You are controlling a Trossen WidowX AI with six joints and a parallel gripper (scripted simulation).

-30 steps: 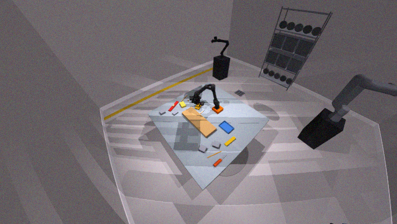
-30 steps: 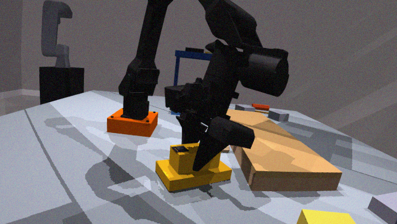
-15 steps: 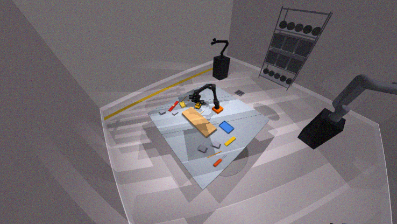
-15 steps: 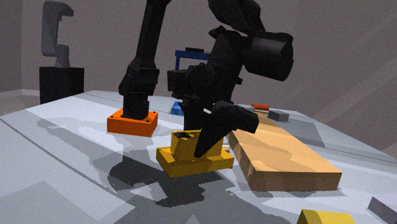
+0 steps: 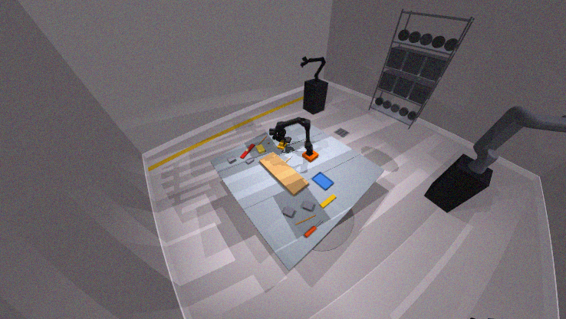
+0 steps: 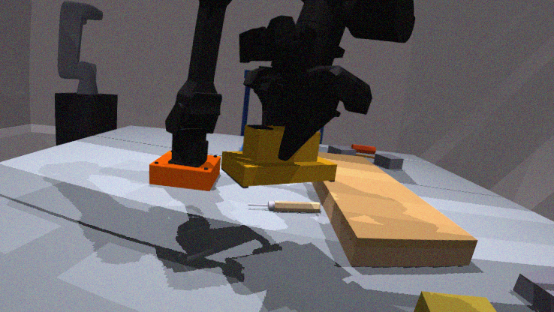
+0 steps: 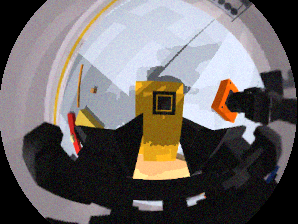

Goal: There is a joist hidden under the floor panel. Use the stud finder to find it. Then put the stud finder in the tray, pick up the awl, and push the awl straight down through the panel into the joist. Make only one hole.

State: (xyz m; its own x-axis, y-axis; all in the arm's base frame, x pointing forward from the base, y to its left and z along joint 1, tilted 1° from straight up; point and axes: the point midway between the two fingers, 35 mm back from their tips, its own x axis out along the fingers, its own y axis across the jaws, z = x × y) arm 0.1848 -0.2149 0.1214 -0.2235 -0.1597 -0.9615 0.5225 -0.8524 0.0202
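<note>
The green square light is 30 mm above my gripper tip, 20 mm behind it and 10 mm to the right of it. Also, from my gripper tip: awl (130 mm to the left, 110 mm below, 10 mm ahead); then yellow stud finder (20 mm above); then yellow block (190 mm ahead, 170 mm to the right, 110 mm below).
</note>
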